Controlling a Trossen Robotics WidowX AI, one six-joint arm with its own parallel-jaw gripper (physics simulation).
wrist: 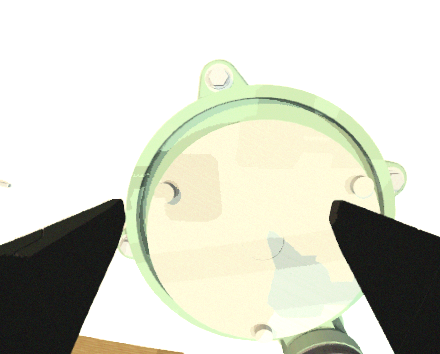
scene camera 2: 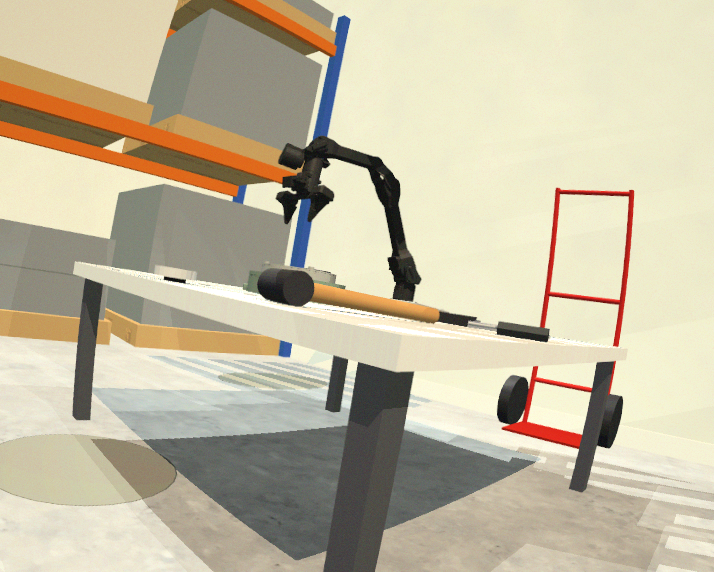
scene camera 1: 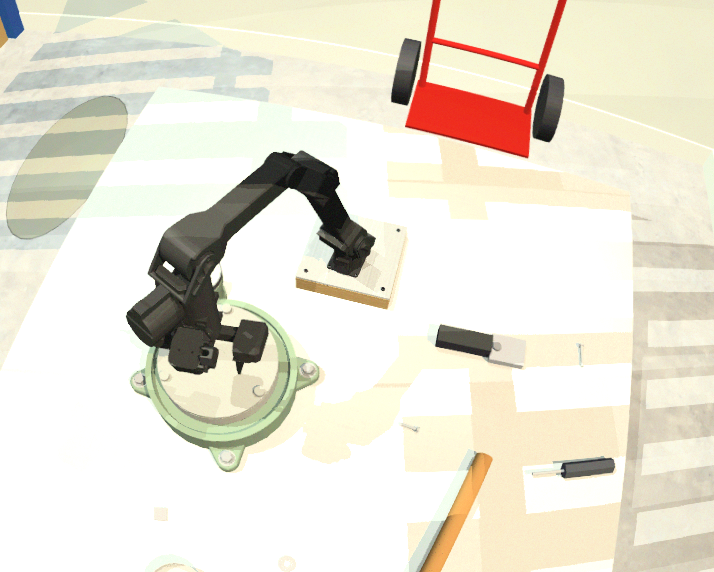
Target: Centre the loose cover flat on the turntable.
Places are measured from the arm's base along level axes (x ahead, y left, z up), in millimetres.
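Pixels of known places: gripper, fingertip midpoint: [wrist: 228,209] [scene camera 2: 297,222]; arm's base at its link origin: [scene camera 1: 347,261].
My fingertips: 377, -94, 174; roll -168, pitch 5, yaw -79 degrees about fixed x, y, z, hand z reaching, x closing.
Ahead of a thing's pixels: the offset from my fingertips to its middle, as dx, dy, dz. "spot": to the spot under its first point.
The loose cover, a cream disc {-62, -42, -140} [scene camera 1: 223,408] [scene camera 2: 321,275] [wrist: 240,165] with small round studs, rests on the green turntable {spot: +52, +24, -164} [scene camera 1: 226,434] [wrist: 300,96]. In the wrist view it appears shifted toward the lower side, by the gauge, with a wider green band at the top. Whether it lies fully flat I cannot tell. My gripper [scene camera 1: 221,366] [scene camera 2: 299,220] [wrist: 228,209] is wide open and empty, high above the cover. In the wrist view the right fingertip overlaps the disc and the left one lies over the ring's outer edge. The arm hides part of the disc in scene camera 1.
A round gauge {spot: -164, -136, -130} [wrist: 325,342] adjoins the turntable, partly hidden by the arm in scene camera 1. An orange-handled mallet {+116, +449, -189} [scene camera 1: 455,512] [scene camera 2: 369,302], a black-handled scraper {-311, +403, -199} [scene camera 1: 464,340], a screwdriver {-113, +655, -200} [scene camera 1: 587,467] and a small screw {-101, +321, -210} [scene camera 1: 410,426] lie on the table. A red hand truck [scene camera 1: 470,119] stands beyond it.
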